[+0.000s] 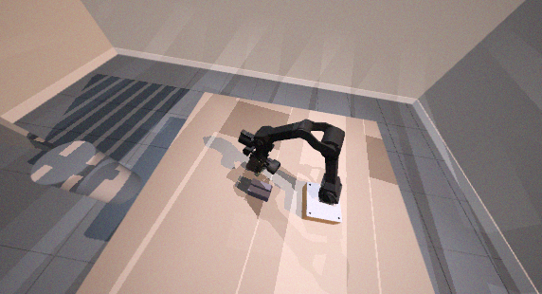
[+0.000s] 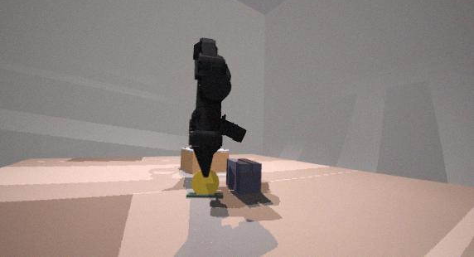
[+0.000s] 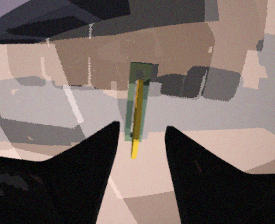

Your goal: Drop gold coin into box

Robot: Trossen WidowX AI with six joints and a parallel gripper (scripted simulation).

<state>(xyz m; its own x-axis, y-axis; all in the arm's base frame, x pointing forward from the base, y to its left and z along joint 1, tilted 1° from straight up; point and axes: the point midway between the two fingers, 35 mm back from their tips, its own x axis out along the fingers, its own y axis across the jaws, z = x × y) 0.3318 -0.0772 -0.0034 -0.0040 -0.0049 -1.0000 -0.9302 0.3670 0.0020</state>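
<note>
Right now the gold coin is 2 cm below my gripper tip.
</note>
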